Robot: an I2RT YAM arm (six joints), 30 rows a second.
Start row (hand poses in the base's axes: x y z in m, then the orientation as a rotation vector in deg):
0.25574 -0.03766 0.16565 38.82 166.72 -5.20
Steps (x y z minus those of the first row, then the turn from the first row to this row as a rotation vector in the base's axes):
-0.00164 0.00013 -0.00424 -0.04 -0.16 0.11
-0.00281 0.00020 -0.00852 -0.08 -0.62 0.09
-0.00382 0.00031 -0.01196 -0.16 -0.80 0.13
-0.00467 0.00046 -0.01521 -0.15 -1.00 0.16
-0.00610 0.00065 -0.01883 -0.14 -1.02 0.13
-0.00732 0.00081 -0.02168 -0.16 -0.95 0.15
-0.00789 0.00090 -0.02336 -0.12 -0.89 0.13
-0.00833 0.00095 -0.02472 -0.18 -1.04 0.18
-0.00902 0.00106 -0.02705 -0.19 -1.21 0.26
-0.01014 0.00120 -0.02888 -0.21 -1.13 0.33
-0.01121 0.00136 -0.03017 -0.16 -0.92 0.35
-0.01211 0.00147 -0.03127 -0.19 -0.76 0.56
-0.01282 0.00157 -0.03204 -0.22 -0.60 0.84
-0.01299 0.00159 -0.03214 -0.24 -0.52 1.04
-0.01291 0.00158 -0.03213 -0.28 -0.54 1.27
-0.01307 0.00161 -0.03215 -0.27 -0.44 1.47
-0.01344 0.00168 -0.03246 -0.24 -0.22 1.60
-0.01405 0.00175 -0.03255 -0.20 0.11 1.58
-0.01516 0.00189 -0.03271 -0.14 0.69 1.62
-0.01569 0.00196 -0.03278 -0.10 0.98 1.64
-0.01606 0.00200 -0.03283 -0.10 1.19 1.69
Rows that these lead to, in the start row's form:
0.25410 -0.03753 0.16141 38.63 166.59 -5.19
0.25293 -0.03746 0.15713 38.58 166.14 -5.08
0.25192 -0.03735 0.15369 38.49 165.96 -5.13
0.25107 -0.03720 0.15044 38.41 165.78 -5.03
0.24964 -0.03701 0.14682 38.46 165.75 -5.02
0.24842 -0.03685 0.14397 38.43 165.82 -5.07
0.24785 -0.03676 0.14229 38.48 165.88 -5.03
0.24741 -0.03671 0.14093 38.37 165.74 -5.06
0.24672 -0.03660 0.13860 38.23 165.60 -5.00
0.24560 -0.03646 0.13677 38.14 165.69 -5.05
0.24453 -0.03630 0.13548 38.15 165.91 -5.06
0.24363 -0.03619 0.13438 37.86 166.12 -5.13
0.24292 -0.03609 0.13361 37.47 166.35 -5.20
0.24275 -0.03607 0.13351 37.19 166.48 -5.24
0.24283 -0.03608 0.13352 36.84 166.52 -5.26
0.24267 -0.03605 0.13350 36.57 166.68 -5.26
0.24230 -0.03598 0.13319 36.41 166.94 -5.28
0.24169 -0.03591 0.13310 36.49 167.26 -5.35
0.24058 -0.03577 0.13294 36.52 167.84 -5.47
0.24005 -0.03570 0.13287 36.54 168.13 -5.51
0.23968 -0.03566 0.13282 36.49 168.34 -5.59

